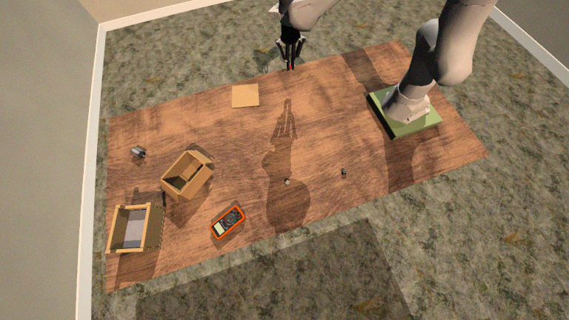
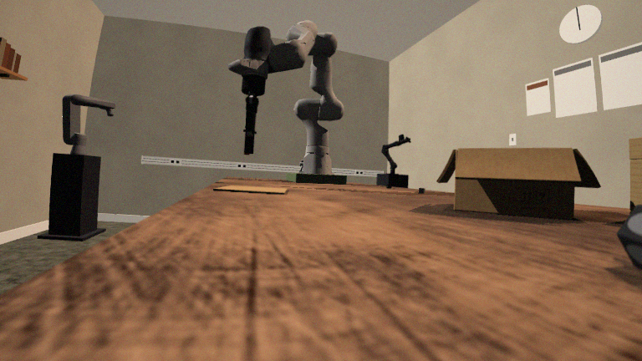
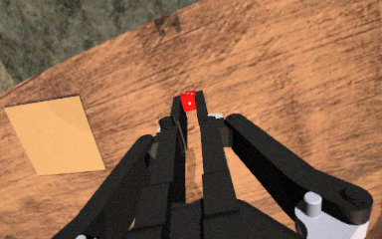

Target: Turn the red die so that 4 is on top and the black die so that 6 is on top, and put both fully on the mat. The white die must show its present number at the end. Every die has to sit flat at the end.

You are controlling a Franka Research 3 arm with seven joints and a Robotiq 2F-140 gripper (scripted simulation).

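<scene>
The red die lies 1 cm to the right of my hand and 3 cm below it. From my hand the other things lie so: tan mat: 25 cm ahead, 2 cm to the left, 13 cm below; white die: 18 cm ahead, 52 cm to the left, 12 cm below; black die: 7 cm behind, 55 cm to the left, 12 cm below.
</scene>
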